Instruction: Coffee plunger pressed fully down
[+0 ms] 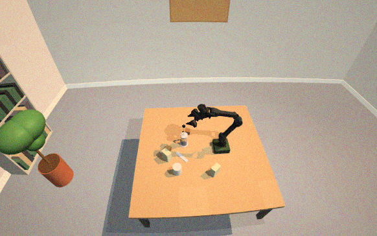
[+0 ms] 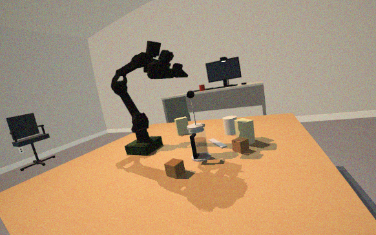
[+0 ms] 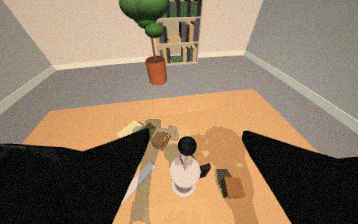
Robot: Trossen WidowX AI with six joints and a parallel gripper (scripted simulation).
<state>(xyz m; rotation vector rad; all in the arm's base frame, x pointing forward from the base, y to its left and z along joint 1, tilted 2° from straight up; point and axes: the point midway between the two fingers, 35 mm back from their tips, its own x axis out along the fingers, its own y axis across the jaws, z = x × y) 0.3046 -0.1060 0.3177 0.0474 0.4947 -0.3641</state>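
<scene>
My gripper tip is now 3 cm short of the coffee press, 2 cm to the left of it and 21 cm above it. From my gripper tip the other things lie so: flat grey strip (8 cm ahead, 15 cm to the left, 35 cm below); white cylinder (15 cm ahead, 30 cm to the left, 30 cm below).
</scene>
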